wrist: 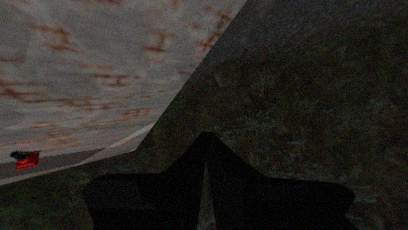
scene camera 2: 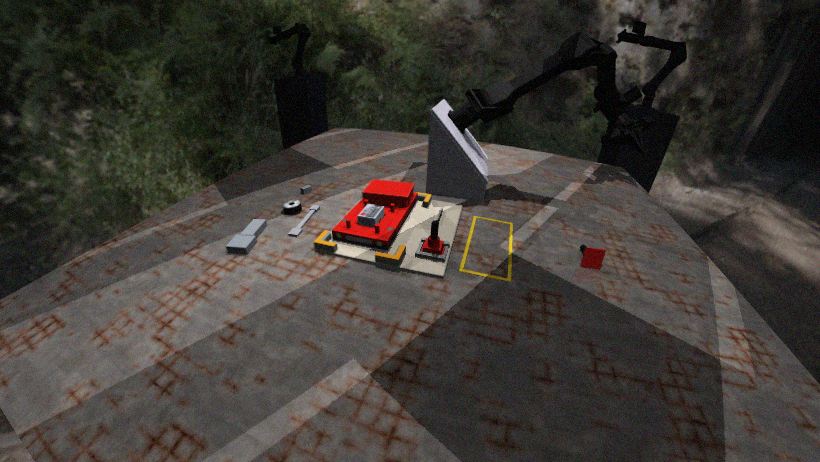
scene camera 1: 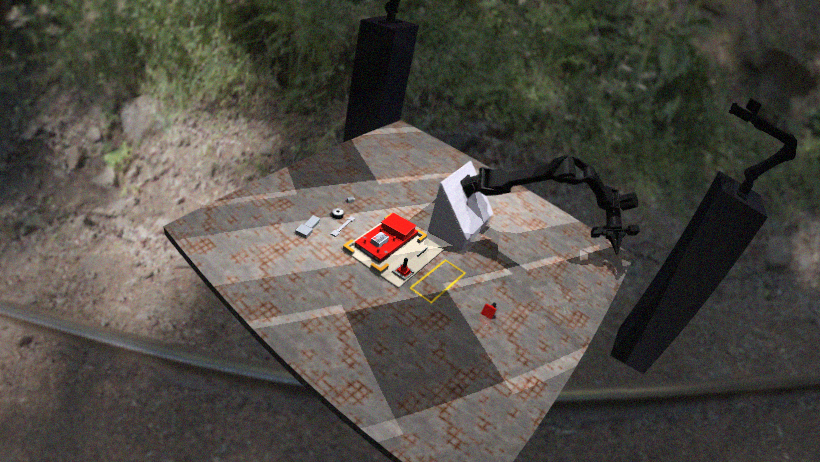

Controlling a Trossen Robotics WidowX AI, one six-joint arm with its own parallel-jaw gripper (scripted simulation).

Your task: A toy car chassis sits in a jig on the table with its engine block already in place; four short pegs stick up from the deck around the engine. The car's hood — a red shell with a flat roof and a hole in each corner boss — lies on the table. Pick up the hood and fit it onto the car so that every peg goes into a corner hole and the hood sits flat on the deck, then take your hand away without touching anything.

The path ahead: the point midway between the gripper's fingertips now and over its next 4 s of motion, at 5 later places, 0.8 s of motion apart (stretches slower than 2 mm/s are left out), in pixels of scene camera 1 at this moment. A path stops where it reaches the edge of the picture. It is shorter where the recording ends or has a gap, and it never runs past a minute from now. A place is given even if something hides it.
My gripper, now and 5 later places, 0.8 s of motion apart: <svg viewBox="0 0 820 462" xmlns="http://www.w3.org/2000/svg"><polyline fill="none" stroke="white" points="617,254 607,281 588,312 560,328 494,322 415,276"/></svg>
